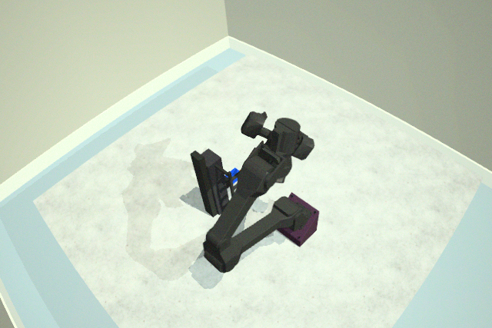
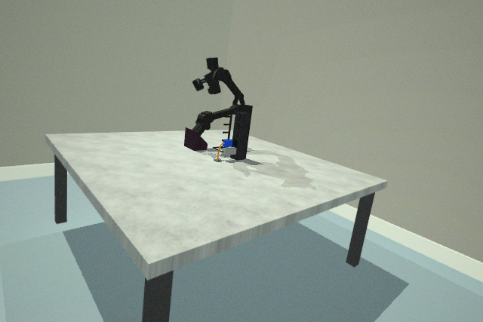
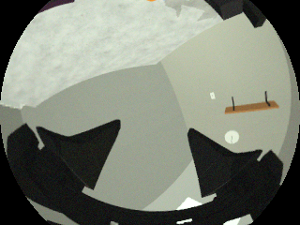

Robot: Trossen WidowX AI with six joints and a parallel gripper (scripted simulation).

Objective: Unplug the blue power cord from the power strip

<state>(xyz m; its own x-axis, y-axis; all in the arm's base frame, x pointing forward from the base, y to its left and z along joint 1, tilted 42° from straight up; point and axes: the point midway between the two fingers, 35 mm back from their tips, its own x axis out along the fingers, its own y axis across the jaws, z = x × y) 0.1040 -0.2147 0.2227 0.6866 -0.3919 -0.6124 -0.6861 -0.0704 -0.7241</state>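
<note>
Now: the blue plug 14 cm ahead of my gripper tip, 9 cm to the left of it and 29 cm below it.
</note>
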